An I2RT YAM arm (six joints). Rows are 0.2 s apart.
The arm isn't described. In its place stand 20 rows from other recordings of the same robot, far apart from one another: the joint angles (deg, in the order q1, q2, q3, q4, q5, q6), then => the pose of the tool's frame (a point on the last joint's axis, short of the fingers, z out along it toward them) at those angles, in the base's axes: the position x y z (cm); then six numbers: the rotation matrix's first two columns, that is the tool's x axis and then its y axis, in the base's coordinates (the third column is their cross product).
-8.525 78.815 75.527 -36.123 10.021 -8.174 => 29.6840 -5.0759 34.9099 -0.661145 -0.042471 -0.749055 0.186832 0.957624 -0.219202
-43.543 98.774 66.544 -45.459 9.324 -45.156 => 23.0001 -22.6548 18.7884 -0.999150 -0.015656 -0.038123 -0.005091 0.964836 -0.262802
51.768 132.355 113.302 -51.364 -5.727 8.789 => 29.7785 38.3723 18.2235 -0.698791 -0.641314 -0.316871 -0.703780 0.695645 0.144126
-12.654 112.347 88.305 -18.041 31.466 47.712 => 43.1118 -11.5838 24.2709 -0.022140 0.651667 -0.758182 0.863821 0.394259 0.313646
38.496 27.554 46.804 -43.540 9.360 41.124 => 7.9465 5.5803 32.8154 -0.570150 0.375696 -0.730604 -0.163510 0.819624 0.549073
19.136 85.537 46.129 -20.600 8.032 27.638 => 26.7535 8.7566 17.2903 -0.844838 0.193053 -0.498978 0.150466 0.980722 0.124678
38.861 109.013 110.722 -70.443 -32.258 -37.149 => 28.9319 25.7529 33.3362 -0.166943 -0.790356 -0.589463 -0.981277 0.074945 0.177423
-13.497 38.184 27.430 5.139 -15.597 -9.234 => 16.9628 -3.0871 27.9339 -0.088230 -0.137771 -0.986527 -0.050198 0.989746 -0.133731
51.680 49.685 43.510 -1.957 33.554 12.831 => 14.0595 14.6164 33.3435 -0.155374 0.101879 -0.982588 -0.287221 0.947038 0.143610
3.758 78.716 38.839 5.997 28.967 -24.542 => 28.2645 0.1287 20.2750 -0.648831 -0.406799 -0.643065 0.081754 0.802943 -0.590423
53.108 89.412 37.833 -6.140 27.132 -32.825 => 17.6863 20.8585 13.3477 -0.119918 -0.963388 -0.239797 -0.750365 0.246108 -0.613501
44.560 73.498 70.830 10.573 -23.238 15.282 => 20.2641 21.9266 42.9834 -0.148796 0.193377 -0.969776 -0.916370 0.341615 0.208721
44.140 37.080 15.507 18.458 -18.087 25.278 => 11.2121 12.4206 23.2529 -0.412941 0.164891 -0.895707 -0.783128 0.437800 0.441635
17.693 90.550 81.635 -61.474 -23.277 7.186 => 29.0761 10.7522 29.8284 -0.941116 -0.179607 -0.286431 -0.290093 0.864099 0.411314
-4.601 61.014 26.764 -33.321 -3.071 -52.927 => 16.9751 -1.1747 15.4879 -0.603088 -0.750764 -0.269515 -0.699130 0.660175 -0.274565
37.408 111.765 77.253 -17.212 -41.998 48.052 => 31.5967 27.1633 19.0448 -0.997478 -0.067003 -0.023404 -0.058074 0.580988 0.811838
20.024 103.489 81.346 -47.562 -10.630 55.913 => 34.4378 13.2497 23.1226 -0.822384 0.566633 -0.051106 0.507512 0.771234 0.384226
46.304 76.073 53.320 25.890 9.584 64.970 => 22.1577 22.3321 33.6286 -0.525915 0.742866 -0.414203 -0.287297 0.303211 0.908583
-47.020 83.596 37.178 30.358 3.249 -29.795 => 20.8627 -22.6841 20.9439 -0.545061 -0.142777 -0.826150 0.572368 0.656661 -0.491112
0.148 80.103 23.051 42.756 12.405 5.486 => 26.3643 -0.6966 17.3752 -0.226139 0.092787 -0.969666 0.228310 0.972773 0.039839
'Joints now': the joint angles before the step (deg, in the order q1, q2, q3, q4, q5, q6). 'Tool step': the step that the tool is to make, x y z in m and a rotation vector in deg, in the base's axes. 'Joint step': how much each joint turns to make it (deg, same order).
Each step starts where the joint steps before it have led.
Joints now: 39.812, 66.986, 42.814, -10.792, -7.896, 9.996
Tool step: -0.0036, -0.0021, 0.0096, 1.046, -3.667, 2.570
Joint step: -0.027, -2.057, -0.100, 1.122, -1.317, -2.749
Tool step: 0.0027, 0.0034, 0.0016, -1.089, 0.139, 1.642
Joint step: 0.072, 1.262, 1.455, -1.248, -0.925, -1.494
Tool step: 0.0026, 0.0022, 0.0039, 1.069, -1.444, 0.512
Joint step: -0.052, 0.390, 0.476, 1.636, -0.423, -0.394
